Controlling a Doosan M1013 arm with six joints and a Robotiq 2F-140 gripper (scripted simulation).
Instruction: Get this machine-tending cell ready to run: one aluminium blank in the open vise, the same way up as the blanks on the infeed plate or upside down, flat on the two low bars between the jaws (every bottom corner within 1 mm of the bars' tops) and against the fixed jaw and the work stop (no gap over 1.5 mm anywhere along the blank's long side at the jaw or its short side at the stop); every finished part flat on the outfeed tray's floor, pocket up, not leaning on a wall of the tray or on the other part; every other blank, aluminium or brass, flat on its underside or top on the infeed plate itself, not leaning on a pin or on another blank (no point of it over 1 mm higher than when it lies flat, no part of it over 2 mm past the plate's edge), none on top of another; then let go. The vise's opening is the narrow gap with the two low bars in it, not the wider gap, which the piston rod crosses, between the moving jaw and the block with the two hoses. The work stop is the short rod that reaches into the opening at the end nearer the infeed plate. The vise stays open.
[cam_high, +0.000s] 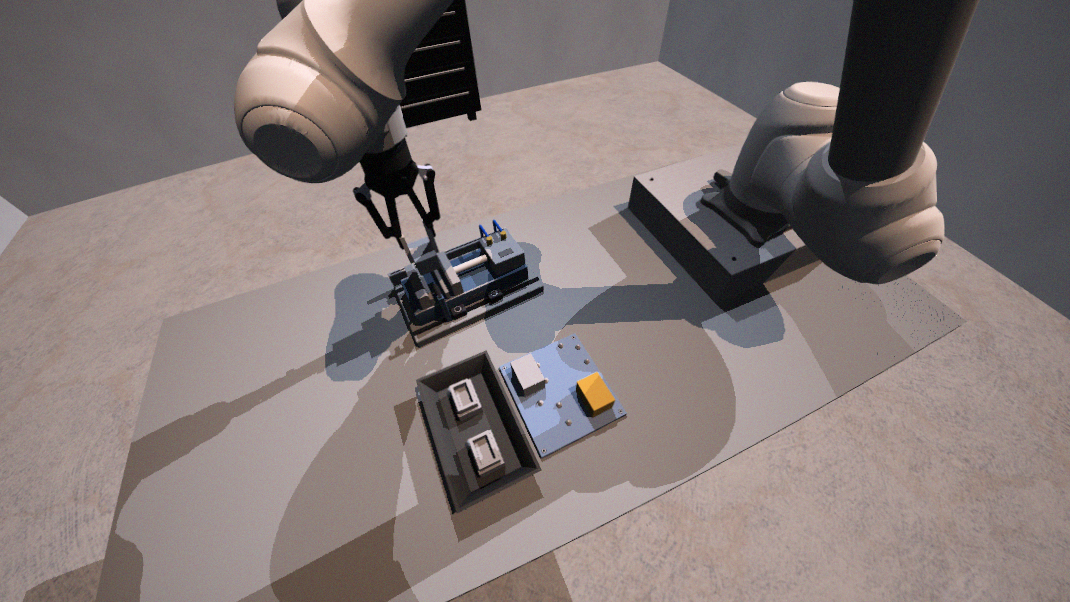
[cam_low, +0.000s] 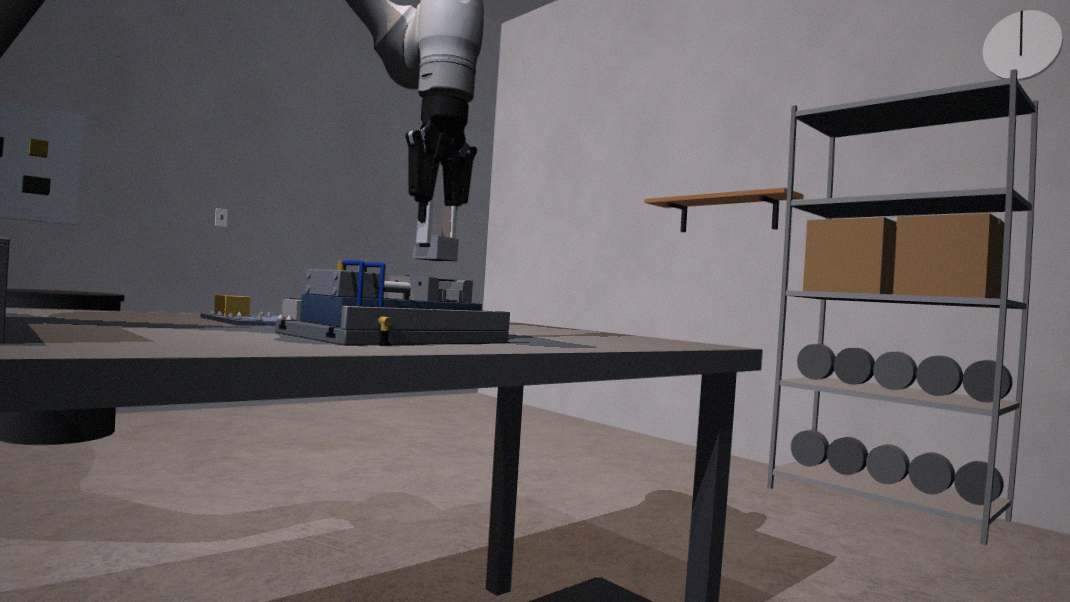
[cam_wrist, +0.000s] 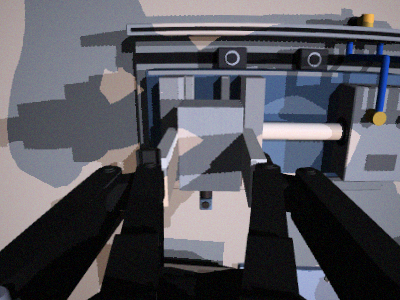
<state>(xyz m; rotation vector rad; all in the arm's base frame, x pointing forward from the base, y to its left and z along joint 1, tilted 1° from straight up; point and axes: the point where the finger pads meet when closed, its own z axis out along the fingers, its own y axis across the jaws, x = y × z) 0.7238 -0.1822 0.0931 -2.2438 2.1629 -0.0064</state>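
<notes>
Right now the work stop is 5 cm to the left of my hand and 9 cm below it. Also, from my hand: vise hose block (16 cm behind, 10 cm below); piston rod (9 cm behind, 10 cm below); vise (7 cm behind, 14 cm below).
</notes>
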